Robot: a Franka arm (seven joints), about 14 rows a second.
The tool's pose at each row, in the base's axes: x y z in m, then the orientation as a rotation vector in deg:
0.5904, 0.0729, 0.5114, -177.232, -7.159, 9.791
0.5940, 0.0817, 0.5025, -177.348, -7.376, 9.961
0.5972, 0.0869, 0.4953, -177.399, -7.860, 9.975
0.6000, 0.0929, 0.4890, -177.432, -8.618, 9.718
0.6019, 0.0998, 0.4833, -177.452, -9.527, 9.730
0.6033, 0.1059, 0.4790, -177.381, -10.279, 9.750
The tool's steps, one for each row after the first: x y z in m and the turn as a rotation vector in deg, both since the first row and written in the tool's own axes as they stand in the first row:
0.0053, -0.0081, 0.0088, -0.137, -0.113, -0.127
0.0096, -0.0127, 0.0157, -0.226, -0.130, -0.432
0.0136, -0.0182, 0.0219, -0.313, 0.024, -0.919
0.0167, -0.0246, 0.0276, -0.411, 0.003, -1.498
0.0190, -0.0304, 0.0319, -0.408, -0.022, -1.984

